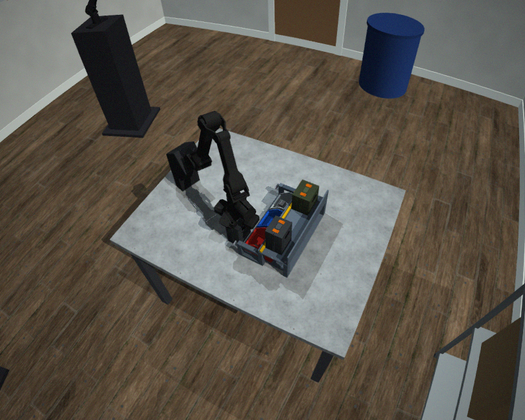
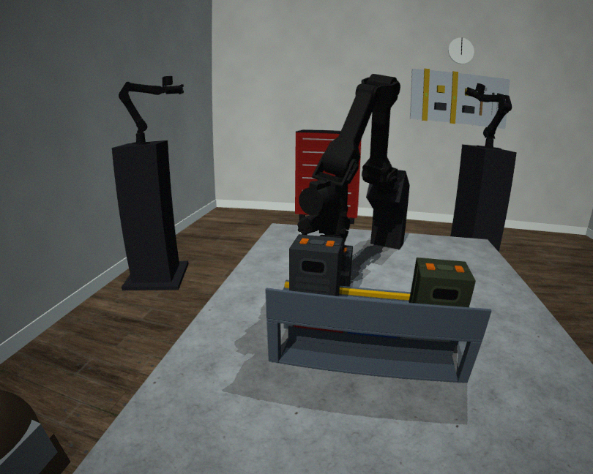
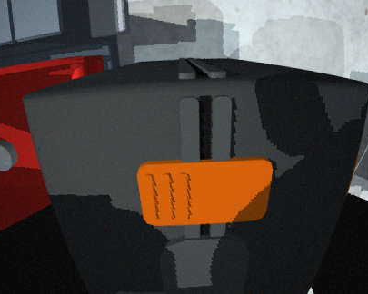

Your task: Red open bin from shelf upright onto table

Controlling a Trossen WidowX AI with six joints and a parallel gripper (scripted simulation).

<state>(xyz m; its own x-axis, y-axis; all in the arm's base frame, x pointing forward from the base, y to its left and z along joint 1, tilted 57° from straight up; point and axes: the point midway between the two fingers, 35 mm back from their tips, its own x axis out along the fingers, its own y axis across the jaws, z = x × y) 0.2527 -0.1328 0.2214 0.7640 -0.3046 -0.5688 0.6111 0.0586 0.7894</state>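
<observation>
Now: the red open bin 110 mm ahead of my hand, 80 mm below it and 40 mm to the right of it. Also, from my hand: yellow rail 180 mm ahead, 50 mm to the left, 10 mm below; grey bin 190 mm ahead, 170 mm to the left, 80 mm below; blue bin 150 mm ahead, 80 mm below, 60 mm to the left.
</observation>
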